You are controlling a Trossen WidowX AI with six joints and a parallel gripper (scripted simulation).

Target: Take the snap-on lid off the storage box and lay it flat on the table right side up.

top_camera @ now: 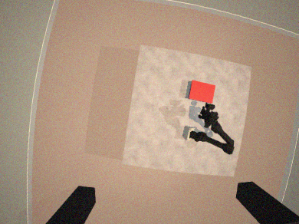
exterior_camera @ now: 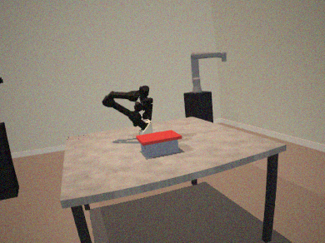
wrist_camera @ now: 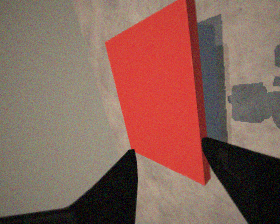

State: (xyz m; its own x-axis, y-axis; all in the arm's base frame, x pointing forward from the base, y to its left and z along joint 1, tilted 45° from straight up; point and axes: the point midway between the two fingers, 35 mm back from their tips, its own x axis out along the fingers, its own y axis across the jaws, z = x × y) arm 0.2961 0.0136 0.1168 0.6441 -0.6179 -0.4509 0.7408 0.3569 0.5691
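Right now the lid is 120 mm ahead of my gripper tip, 100 mm below it and 20 mm to the right of it. From my gripper tip the other things lie so: storage box (150 mm below, 120 mm ahead, 20 mm to the right).
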